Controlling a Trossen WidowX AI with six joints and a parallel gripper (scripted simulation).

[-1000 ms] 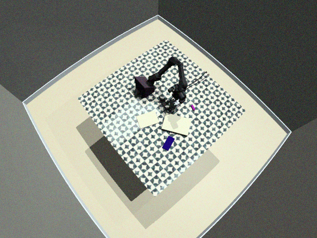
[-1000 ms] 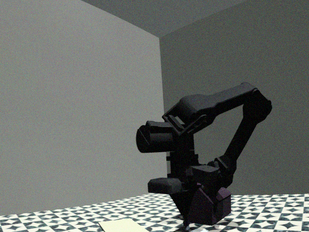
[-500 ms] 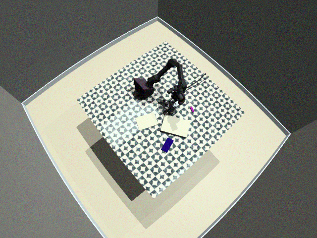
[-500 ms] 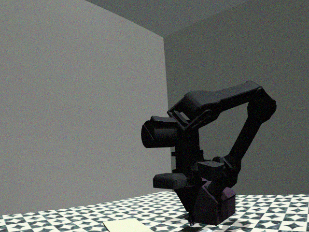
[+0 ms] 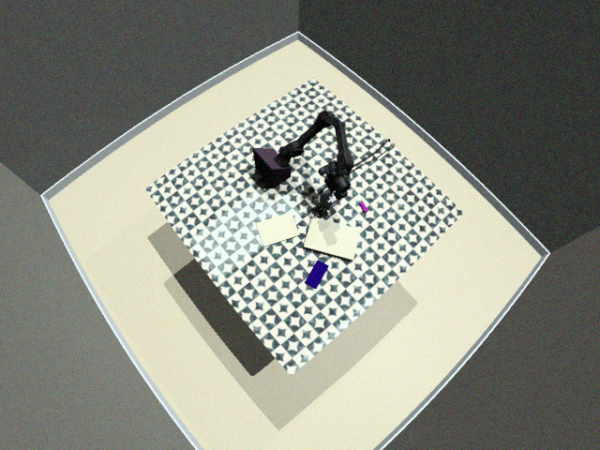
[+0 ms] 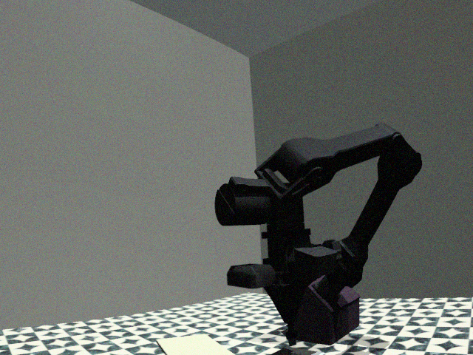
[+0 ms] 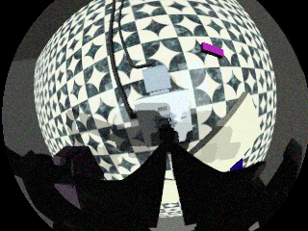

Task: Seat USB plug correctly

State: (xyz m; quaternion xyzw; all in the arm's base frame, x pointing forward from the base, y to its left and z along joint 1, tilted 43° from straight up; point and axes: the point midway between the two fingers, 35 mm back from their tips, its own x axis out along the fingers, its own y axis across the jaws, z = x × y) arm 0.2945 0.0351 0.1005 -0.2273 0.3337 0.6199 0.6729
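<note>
Right now my gripper tip is 20 mm above the usb plug. Also, from my gripper tip: small magenta piece 150 mm ahead, 120 mm to the left, 130 mm below; then blue card 260 mm ahead, 310 mm to the right, 130 mm below.
</note>
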